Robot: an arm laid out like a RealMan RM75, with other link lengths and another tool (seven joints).
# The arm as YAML. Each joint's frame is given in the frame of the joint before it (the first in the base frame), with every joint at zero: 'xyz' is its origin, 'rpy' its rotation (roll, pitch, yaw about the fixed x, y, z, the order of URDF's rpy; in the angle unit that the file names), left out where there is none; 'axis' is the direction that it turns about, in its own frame. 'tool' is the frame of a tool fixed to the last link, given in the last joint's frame.
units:
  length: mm
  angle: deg
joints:
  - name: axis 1
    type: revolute
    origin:
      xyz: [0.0, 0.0, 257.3]
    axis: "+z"
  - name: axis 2
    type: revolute
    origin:
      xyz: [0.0, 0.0, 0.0]
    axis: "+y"
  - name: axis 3
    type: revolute
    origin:
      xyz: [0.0, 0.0, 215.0]
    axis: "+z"
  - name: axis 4
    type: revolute
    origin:
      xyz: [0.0, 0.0, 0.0]
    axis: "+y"
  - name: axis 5
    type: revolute
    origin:
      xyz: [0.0, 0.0, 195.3]
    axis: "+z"
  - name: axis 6
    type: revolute
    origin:
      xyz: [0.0, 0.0, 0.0]
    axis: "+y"
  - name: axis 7
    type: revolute
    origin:
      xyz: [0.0, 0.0, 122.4]
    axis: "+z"
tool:
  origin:
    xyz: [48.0, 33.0, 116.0]
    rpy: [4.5, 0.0, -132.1]
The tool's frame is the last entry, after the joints.
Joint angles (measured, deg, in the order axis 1, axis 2, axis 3, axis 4, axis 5, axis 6, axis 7), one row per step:
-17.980 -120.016 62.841 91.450 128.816 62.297 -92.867
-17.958 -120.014 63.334 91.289 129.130 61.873 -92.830
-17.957 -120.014 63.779 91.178 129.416 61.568 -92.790
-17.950 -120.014 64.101 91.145 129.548 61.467 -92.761
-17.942 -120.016 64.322 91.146 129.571 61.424 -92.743
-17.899 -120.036 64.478 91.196 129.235 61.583 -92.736
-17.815 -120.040 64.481 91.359 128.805 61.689 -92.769
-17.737 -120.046 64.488 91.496 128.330 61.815 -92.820
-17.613 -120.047 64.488 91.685 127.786 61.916 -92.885
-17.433 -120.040 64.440 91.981 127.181 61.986 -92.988
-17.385 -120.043 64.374 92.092 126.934 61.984 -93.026
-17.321 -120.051 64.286 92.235 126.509 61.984 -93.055
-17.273 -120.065 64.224 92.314 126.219 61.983 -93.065
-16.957 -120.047 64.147 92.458 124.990 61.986 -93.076
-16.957 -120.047 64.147 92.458 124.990 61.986 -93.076
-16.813 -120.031 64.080 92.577 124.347 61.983 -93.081
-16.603 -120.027 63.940 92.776 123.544 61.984 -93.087
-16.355 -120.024 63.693 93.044 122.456 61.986 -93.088
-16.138 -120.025 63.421 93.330 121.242 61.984 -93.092
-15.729 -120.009 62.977 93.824 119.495 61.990 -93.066
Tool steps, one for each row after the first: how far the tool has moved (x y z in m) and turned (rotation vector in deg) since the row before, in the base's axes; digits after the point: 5 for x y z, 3 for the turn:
-0.00066 0.00041 -0.00197 -0.051 0.385 -0.040
-0.00036 0.00017 -0.00190 -0.104 0.368 -0.080
0.00014 -0.00028 -0.00155 -0.173 0.216 -0.106
0.00043 -0.00031 -0.00105 -0.138 0.091 -0.111
0.00162 -0.00106 -0.00109 -0.294 -0.260 -0.189
0.00179 -0.00068 0.00035 -0.055 -0.374 -0.178
0.00192 -0.00077 0.00022 -0.098 -0.436 -0.171
0.00208 -0.00080 0.00055 -0.043 -0.493 -0.184
0.00226 -0.00073 0.00132 0.083 -0.555 -0.192
0.00097 -0.00008 0.00082 0.095 -0.245 -0.079
0.00165 -0.00019 0.00109 0.111 -0.402 -0.153
0.00103 -0.00015 0.00067 0.065 -0.280 -0.091
0.00298 -0.00121 0.00159 0.035 -1.092 -0.239
0.00000 0.00000 0.00000 0.000 0.000 0.000
0.00180 -0.00053 0.00118 0.072 -0.558 -0.169
0.00214 -0.00065 0.00187 0.157 -0.710 -0.194
0.00299 -0.00073 0.00287 0.260 -0.969 -0.279
0.00370 -0.00075 0.00322 0.286 -1.085 -0.367
0.00474 -0.00127 0.00529 0.504 -1.494 -0.502

